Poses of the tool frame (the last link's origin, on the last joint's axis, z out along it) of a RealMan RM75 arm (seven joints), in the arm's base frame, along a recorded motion.
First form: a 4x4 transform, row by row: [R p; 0 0 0 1], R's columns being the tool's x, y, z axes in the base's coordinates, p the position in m. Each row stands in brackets.
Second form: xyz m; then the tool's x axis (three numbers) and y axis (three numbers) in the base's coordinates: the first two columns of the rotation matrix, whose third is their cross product. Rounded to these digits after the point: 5 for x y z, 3 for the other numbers. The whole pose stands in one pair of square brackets.
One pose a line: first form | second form
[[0.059 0.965 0.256 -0.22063], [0.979 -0.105 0.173 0.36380], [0.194 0.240 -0.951 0.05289], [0 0 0 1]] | [-0.22063 0.36380 0.05289 0.059 0.979 0.194 0.965 -0.105 0.240]
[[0.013 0.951 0.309 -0.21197], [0.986 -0.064 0.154 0.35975], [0.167 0.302 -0.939 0.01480], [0 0 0 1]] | [-0.21197 0.35975 0.01480 0.013 0.986 0.167 0.951 -0.064 0.302]
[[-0.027 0.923 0.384 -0.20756], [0.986 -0.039 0.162 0.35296], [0.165 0.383 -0.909 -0.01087], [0 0 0 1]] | [-0.20756 0.35296 -0.01087 -0.027 0.986 0.165 0.923 -0.039 0.383]
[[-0.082 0.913 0.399 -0.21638], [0.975 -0.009 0.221 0.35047], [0.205 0.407 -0.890 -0.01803], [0 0 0 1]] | [-0.21638 0.35047 -0.01803 -0.082 0.975 0.205 0.913 -0.009 0.407]
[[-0.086 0.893 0.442 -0.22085], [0.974 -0.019 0.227 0.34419], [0.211 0.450 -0.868 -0.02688], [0 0 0 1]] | [-0.22085 0.34419 -0.02688 -0.086 0.974 0.211 0.893 -0.019 0.450]
